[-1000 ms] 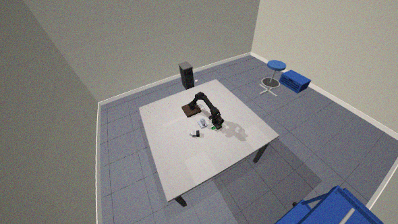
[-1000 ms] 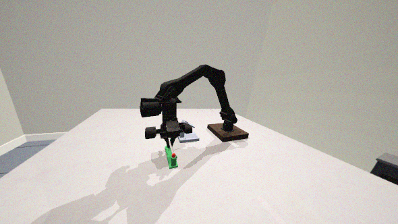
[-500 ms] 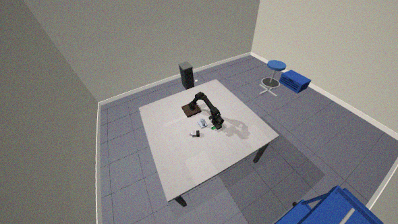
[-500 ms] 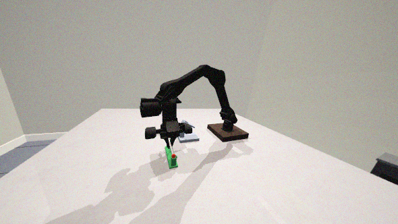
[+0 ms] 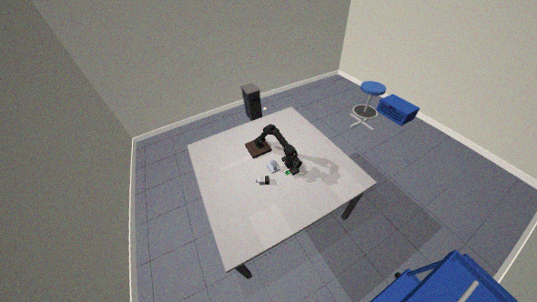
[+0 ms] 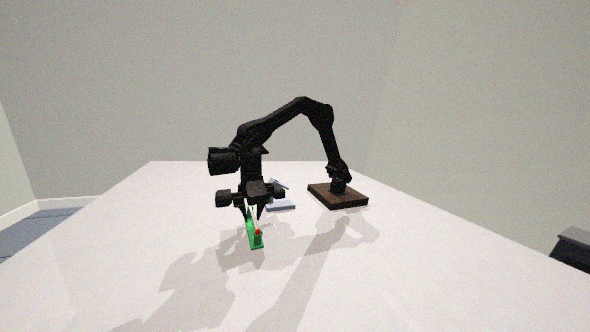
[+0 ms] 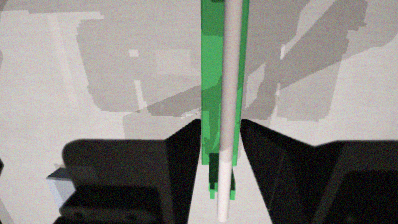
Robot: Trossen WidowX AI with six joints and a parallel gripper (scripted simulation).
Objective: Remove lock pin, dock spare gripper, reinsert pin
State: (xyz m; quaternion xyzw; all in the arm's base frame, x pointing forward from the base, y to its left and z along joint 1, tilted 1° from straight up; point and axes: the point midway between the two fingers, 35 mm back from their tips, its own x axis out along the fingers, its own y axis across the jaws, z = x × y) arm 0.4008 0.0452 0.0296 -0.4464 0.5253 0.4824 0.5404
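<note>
Now: gripper tip 2 cm to the right of the green pin rest. Round my gripper tip: spare gripper: 25 cm to the right, 6 cm behind; socket: 12 cm behind, 9 cm to the right, 3 cm above.
</note>
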